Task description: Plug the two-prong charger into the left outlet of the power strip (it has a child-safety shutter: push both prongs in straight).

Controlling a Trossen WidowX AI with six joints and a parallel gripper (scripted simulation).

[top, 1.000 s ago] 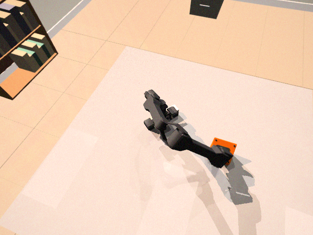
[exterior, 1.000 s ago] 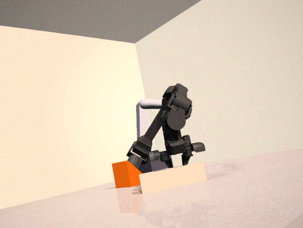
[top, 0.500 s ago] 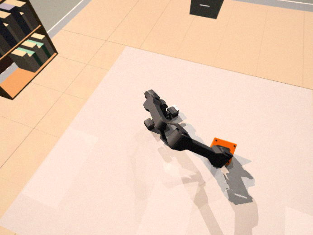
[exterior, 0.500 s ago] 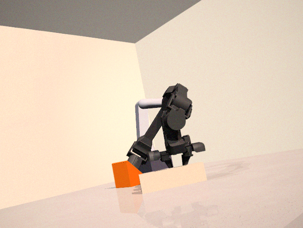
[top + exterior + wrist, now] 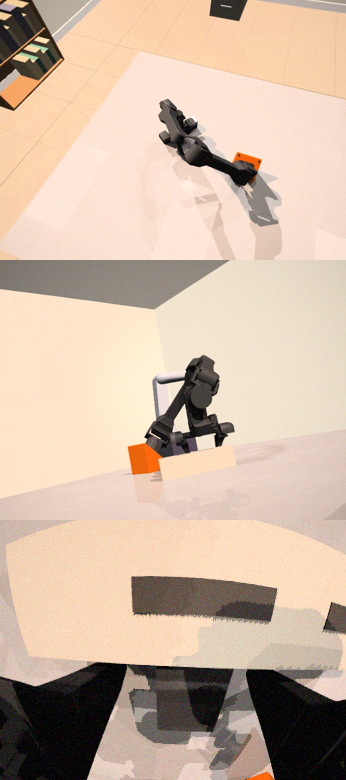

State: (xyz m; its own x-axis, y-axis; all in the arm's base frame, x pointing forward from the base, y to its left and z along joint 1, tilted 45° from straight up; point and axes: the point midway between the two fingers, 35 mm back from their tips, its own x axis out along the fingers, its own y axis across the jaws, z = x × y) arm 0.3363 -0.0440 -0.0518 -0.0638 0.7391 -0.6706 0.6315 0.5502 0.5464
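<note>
Right now my gripper tip is 1 cm to the left of the dark grey charger, 1 cm below it and 1 cm short of it.
</note>
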